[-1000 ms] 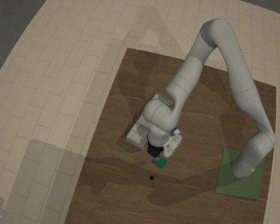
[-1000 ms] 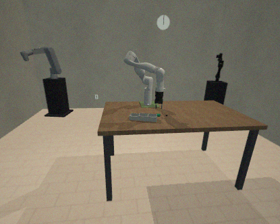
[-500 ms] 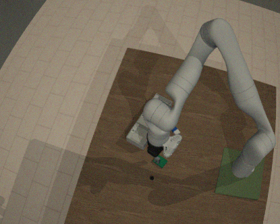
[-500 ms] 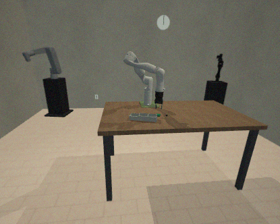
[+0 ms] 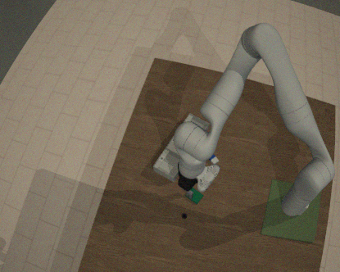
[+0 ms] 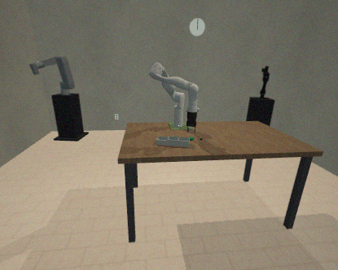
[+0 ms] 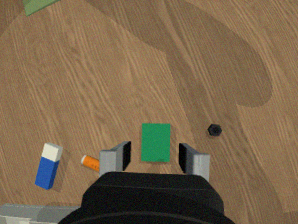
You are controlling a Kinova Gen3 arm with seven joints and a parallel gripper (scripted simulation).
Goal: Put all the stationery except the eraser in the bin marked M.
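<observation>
Now: hand 7 cm above the green notepad. The rest, counted from my hand: orange stick-like thing: 2 cm ahead, 8 cm to the right, 7 cm below; then small black thing: 8 cm to the left, 7 cm below; then white eraser: 16 cm to the right, 7 cm below.
</observation>
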